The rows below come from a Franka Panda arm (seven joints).
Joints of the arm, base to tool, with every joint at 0 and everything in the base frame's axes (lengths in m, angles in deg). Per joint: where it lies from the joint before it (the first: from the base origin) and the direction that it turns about. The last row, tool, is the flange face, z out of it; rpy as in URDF.
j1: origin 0.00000 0.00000 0.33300 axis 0 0 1
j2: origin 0.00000 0.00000 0.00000 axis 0 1 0
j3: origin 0.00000 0.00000 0.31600 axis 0 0 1
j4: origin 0.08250 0.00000 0.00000 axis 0 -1 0
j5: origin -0.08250 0.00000 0.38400 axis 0 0 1
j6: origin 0.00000 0.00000 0.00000 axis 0 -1 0
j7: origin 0.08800 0.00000 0.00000 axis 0 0 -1
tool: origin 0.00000 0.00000 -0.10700 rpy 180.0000 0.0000 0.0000
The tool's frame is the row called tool.
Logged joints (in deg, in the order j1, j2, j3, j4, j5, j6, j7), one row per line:
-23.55 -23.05 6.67 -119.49 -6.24 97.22 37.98
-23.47 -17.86 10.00 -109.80 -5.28 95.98 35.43
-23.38 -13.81 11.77 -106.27 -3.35 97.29 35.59
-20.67 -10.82 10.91 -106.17 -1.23 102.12 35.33
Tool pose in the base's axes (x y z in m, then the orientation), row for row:
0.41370 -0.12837 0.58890 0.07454 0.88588 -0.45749 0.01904
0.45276 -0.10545 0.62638 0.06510 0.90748 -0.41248 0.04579
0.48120 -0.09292 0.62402 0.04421 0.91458 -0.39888 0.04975
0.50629 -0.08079 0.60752 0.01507 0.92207 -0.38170 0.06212
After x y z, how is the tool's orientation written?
As a quaternion, w x y z.
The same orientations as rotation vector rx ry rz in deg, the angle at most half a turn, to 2 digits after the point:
152.31 -78.66 3.27
156.91 -71.32 7.92
160.15 -69.85 8.71
164.40 -68.05 11.08

